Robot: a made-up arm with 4 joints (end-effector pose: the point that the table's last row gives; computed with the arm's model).
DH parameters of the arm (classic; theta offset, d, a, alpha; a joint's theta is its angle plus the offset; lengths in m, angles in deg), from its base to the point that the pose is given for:
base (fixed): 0 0 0 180
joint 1: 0 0.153 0.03 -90
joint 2: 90 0.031 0.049 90
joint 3: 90 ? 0.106 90
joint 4: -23.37 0 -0.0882 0
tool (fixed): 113.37 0.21 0 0
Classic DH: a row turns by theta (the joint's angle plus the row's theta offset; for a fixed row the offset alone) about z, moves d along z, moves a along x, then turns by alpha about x.
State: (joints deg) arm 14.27 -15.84 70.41 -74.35
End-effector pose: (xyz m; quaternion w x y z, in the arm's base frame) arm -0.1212 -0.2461 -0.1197 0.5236 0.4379 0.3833 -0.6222
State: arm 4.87 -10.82 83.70 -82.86
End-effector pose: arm -0.0958 -0.2468 -0.1919 0.4911 0.4720 0.4725 -0.5592
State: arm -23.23 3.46 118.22 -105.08
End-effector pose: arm -0.0083 -0.1559 -0.3514 0.4047 0.3879 0.7652 -0.3166
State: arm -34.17 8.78 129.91 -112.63
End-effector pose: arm 0.0018 -0.0995 -0.3843 0.3708 0.2891 0.8564 -0.2132
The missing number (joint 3, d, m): -0.18
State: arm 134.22 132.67 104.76 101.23
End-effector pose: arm -0.3442 -0.0500 -0.2884 0.4409 -0.6428 -0.0213 0.6260
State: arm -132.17 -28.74 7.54 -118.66
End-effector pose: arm 0.1507 0.1801 0.1128 0.9618 -0.2387 -0.0916 0.0975
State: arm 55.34 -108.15 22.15 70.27
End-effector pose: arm 0.0572 -0.3509 0.0088 0.5911 0.7584 0.2629 -0.0794
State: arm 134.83 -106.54 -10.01 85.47
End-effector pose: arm -0.2947 -0.2139 0.0182 0.5705 0.7675 -0.2261 -0.1852
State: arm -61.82 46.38 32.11 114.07
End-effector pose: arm 0.0744 -0.3553 -0.2299 0.0772 -0.0616 0.4517 -0.8867
